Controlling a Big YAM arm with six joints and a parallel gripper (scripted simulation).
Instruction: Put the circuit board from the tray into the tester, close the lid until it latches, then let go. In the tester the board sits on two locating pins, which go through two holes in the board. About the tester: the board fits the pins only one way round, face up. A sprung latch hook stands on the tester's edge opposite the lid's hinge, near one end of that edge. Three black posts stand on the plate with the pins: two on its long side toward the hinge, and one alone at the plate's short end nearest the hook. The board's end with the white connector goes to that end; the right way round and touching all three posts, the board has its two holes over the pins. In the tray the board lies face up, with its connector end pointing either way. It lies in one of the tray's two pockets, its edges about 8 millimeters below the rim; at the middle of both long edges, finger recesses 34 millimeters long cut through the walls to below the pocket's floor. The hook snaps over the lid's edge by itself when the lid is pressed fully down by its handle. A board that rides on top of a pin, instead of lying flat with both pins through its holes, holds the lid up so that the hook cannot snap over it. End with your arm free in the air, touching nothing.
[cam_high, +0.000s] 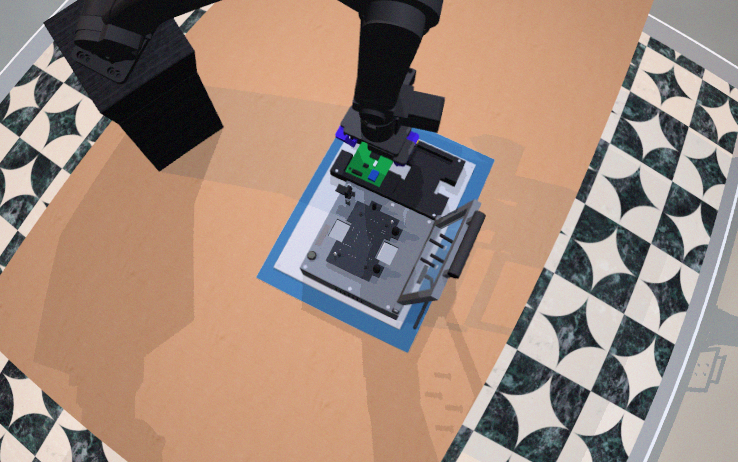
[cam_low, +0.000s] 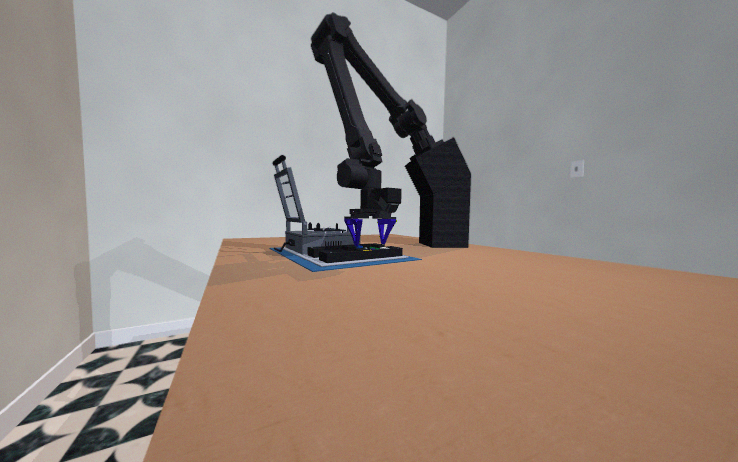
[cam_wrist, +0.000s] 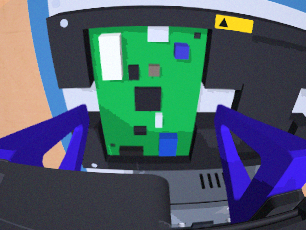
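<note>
The green circuit board lies 2 cm below my hand. Round my hand: black plate (17 cm to the right, 5 cm ahead, 3 cm above); tester (14 cm to the right, 8 cm ahead, 7 cm above); dark latch hook (11 cm to the right, 5 cm above, 2 cm behind).
</note>
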